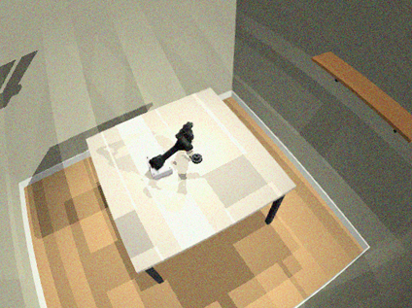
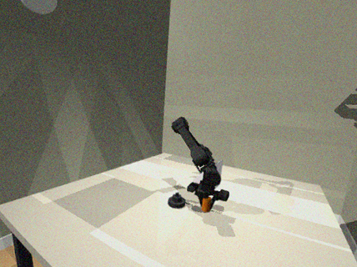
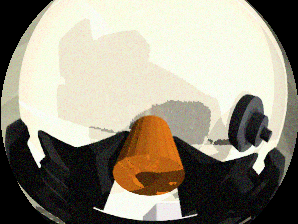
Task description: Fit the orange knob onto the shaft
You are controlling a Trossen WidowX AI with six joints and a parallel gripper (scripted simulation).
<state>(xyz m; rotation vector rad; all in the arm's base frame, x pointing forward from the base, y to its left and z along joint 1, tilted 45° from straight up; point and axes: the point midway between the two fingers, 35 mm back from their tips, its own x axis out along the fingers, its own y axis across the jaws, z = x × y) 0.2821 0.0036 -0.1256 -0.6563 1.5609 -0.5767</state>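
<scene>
My gripper tip is 4 cm short of the dark round pedestal, 14 cm to the left of it and 2 cm below it. The rest, counted from my gripper tip: orange knob (2 cm above).
</scene>
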